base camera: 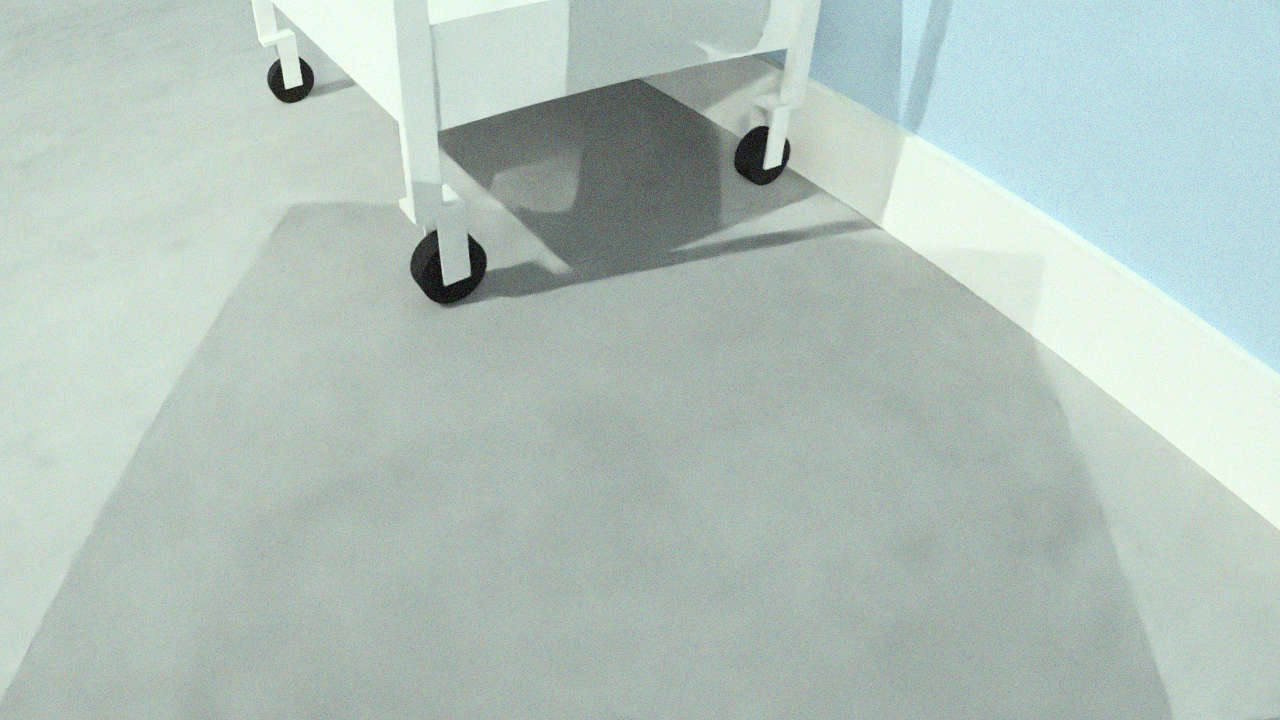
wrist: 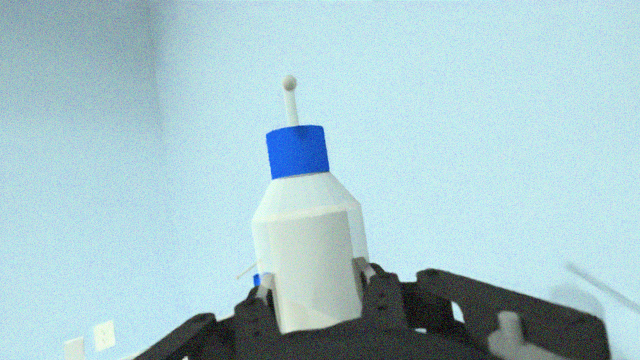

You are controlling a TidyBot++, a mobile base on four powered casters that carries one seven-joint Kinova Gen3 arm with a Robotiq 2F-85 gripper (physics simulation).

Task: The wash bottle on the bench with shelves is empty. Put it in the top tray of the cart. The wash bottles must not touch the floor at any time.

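Places are measured from the arm's base along level axes (x ahead, y left, z up), in metres.
Pixels of known places: gripper, between the fingertips: (wrist: 316,282).
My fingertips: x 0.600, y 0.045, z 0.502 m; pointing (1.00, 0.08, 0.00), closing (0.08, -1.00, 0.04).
For each thing: its top centre in the pictures, then the offset to it from my fingertips. Level surfaces: height alone.
- wash bottle, centre of its top: (wrist: 288,71) dx -0.019, dy -0.001, dz +0.116 m
- small blue cap, centre of its top: (wrist: 262,275) dx +0.349, dy +0.122, dz -0.092 m
- outlet, centre of its top: (wrist: 103,323) dx +1.138, dy +1.077, dz -0.441 m
- grey floor, height of its surface: dz -0.898 m
A wash bottle (wrist: 310,250) with a blue cap and a thin spout stands nearly upright in the wrist view. My gripper (wrist: 316,282) is shut on it, one finger on each side of its body. The white cart (base camera: 416,98) shows in the base camera view at the top, with its lowest tray and black casters; its top tray is out of that view. Behind the held bottle's left side, a small blue cap (wrist: 257,279) of another bottle shows, mostly hidden by the finger. The gripper is not in the base camera view.
The blue wall (base camera: 1118,134) (wrist: 475,125) with a white baseboard (base camera: 984,214) runs along the right of the base camera view, close to the cart. Wall plates, one an outlet (wrist: 104,335), show at the lower left of the wrist view. A shadow lies across the grey floor (base camera: 626,492).
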